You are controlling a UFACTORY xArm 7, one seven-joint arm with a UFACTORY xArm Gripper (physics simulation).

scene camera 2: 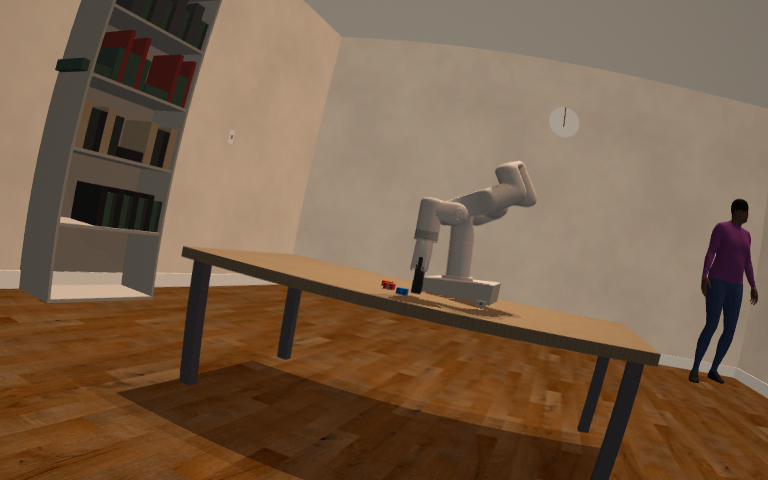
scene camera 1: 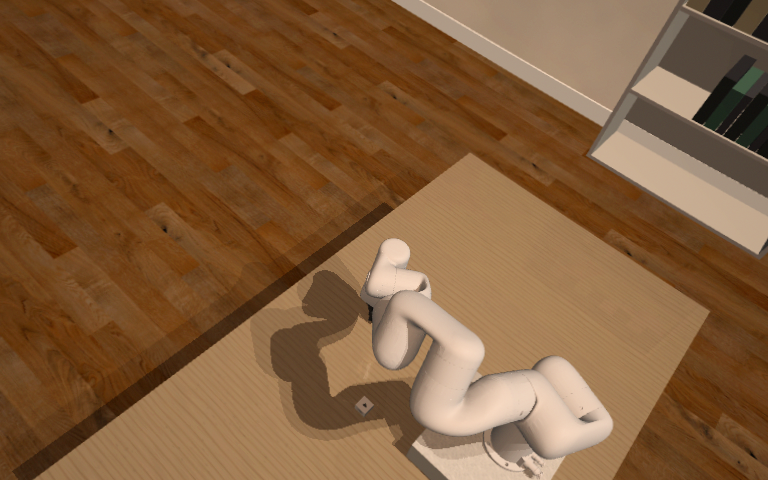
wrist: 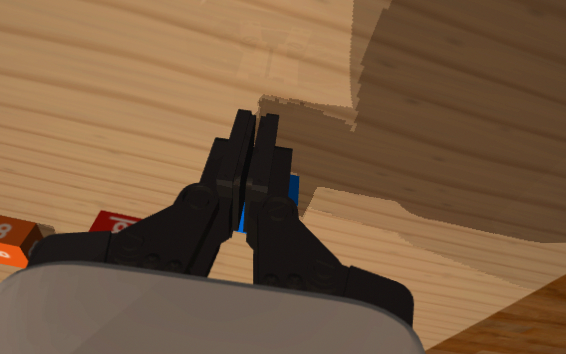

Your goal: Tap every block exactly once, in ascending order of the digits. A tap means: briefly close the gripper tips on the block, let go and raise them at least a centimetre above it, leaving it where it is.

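Observation:
My gripper (scene camera 2: 416, 292) (wrist: 257, 139) is shut and empty; part of its dark fingers shows in scene camera 1. In the wrist view the fingers cover most of a blue block (wrist: 294, 189); its digit is hidden. In scene camera 2 the blue block (scene camera 2: 402, 290) stands left of the fingertips, apart from them. A red block (wrist: 114, 220) is partly behind the left finger linkage. An orange block (wrist: 17, 235) is at the left edge, its digit upside down. Red blocks (scene camera 2: 388, 285) show in scene camera 2. A small pale block (scene camera 1: 364, 405) (scene camera 2: 480, 303) has a dark mark, unreadable here.
The blocks are on the wooden table (scene camera 1: 509, 237) (scene camera 2: 254, 267). The arm's base (scene camera 1: 433, 455) (scene camera 2: 489, 292) stands on it, near the pale block. The arm hides part of the table in scene camera 1. A bookshelf (scene camera 1: 645, 70) (scene camera 2: 45, 169) stands away from the table.

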